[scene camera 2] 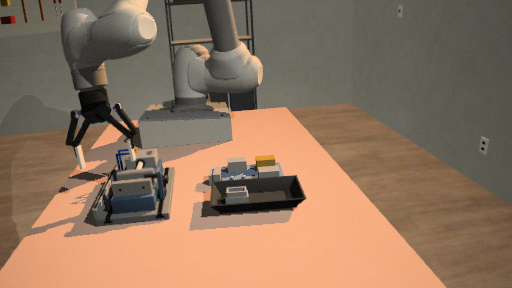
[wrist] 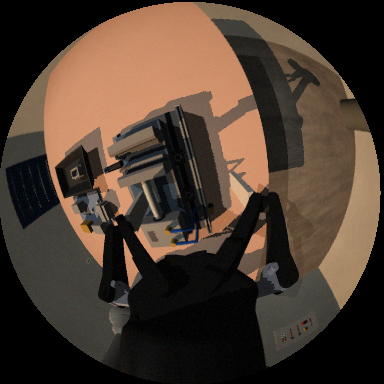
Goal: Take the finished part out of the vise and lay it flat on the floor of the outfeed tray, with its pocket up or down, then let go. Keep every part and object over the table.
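Places are measured from the arm's base along level axes (x left, y back, z up), in centimetres.
Pixels of known places: gripper, fingertip midpoint: (scene camera 2: 108,164) (wrist: 186,188); arm's base, origin of the base link: (scene camera 2: 192,107).
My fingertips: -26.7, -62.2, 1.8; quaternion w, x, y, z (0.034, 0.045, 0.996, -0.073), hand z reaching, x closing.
Observation:
Ahead of a thing's pixels: the offset from my fingertips to its middle, as dx, dy, dz. "*": to the spot under its first point.
The vise {+7.4, -0.6, -5.8} (scene camera 2: 133,201) (wrist: 135,141) stands on a base plate at the left of the table in the scene view, with pale jaws and a blue body. I cannot clearly tell the finished part from the jaws. My gripper (scene camera 2: 106,160) (wrist: 186,188) is wide open and empty, over the rear end of the vise; in the wrist view its fingers stand on either side of the cylinder end. The dark outfeed tray {* +50.2, -16.6, -7.1} (scene camera 2: 298,189) (wrist: 64,172) stands to the right of the vise in the scene view. A pale part {+34.1, -13.7, -7.8} (scene camera 2: 236,193) (wrist: 75,173) with an open pocket lies at the tray's left end.
Blue pipes {* +3.1, +7.2, +0.2} (scene camera 2: 122,153) (wrist: 186,243) rise at the vise's rear, near one finger in the scene view. Behind the tray is a fixture with grey blocks {+37.6, +7.4, -8.2} (scene camera 2: 237,164) and a yellow block {+46.5, +6.1, -8.2} (scene camera 2: 265,161) (wrist: 86,228). The robot's base box (scene camera 2: 186,131) stands at the back.

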